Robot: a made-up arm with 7 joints. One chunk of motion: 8 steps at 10 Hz.
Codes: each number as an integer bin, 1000 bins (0 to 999) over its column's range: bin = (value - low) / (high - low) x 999, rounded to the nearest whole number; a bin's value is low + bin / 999 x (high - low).
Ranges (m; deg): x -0.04..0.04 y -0.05..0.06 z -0.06..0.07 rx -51..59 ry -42..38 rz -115..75
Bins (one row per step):
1: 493 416 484 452 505 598
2: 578 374 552 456 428 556
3: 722 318 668 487 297 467
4: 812 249 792 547 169 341
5: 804 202 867 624 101 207
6: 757 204 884 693 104 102
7: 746 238 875 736 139 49
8: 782 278 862 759 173 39
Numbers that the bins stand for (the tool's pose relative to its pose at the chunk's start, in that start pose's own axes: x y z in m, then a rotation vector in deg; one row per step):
1: -0.0005 -0.0042 0.0030 -1.23 -1.56 -1.27
2: 0.0063 -0.0088 0.0118 -0.79 -7.73 -9.25
3: 0.0178 -0.0150 0.0269 2.62 -18.22 -26.18
4: 0.0250 -0.0226 0.0431 9.23 -28.47 -50.15
5: 0.0244 -0.0278 0.0528 17.71 -33.91 -75.63
6: 0.0206 -0.0275 0.0550 25.31 -33.67 -95.60
7: 0.0197 -0.0238 0.0539 30.04 -30.87 -105.68
8: 0.0226 -0.0194 0.0522 32.57 -28.15 -107.58

